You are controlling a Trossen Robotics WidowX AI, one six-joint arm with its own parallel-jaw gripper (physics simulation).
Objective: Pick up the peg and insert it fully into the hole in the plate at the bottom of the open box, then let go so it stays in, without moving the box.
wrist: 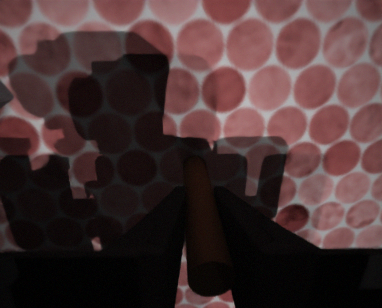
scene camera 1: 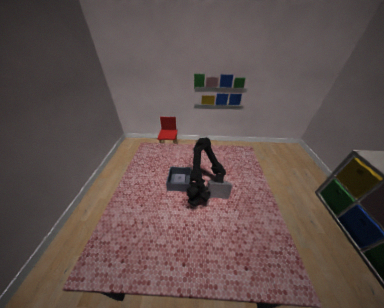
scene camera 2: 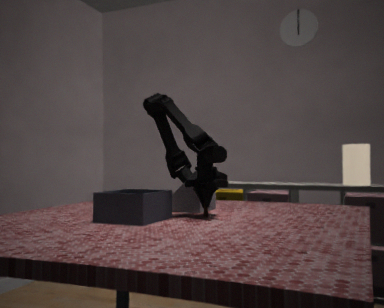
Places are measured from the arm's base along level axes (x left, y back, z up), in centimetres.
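Where they show: gripper, fingertip midpoint: (wrist: 199,195) (scene camera 1: 197,201) (scene camera 2: 205,207); arm's base at its link origin: (scene camera 1: 219,182).
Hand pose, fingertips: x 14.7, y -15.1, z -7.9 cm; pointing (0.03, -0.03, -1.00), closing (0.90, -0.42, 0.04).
Observation:
Each offset is from my fingertips to the top centre of the thing. Level surfaces: height alone.
A brown cylindrical peg {dx +0.0, dy +0.0, dz +4.7 cm} (scene camera 2: 206,213) (wrist: 206,240) stands upright on the table, its lower end at or close to the surface. My gripper (scene camera 2: 206,205) (wrist: 199,195) points down and is shut on the peg, one finger on each side of it. In scene camera 1 the black wrist hides the fingertips and the peg. The open blue-grey box {dx -18.2, dy -17.8, dz +6.5 cm} (scene camera 1: 178,187) (scene camera 2: 117,208) stands beside the gripper, to its left in both scene views. The pale plate {dx -18.2, dy -17.8, dz +2.8 cm} (scene camera 1: 175,180) with a small dark hole lies at its bottom; the box walls hide it in scene camera 2.
A light grey block (scene camera 1: 220,190) (scene camera 2: 192,201) stands close to the arm, right of the gripper in scene camera 1 and behind it in scene camera 2. The table top {dz -3.3 cm} (scene camera 1: 185,250) (scene camera 2: 260,250) has a red and pink dotted pattern. The arm's shadow falls around the peg.

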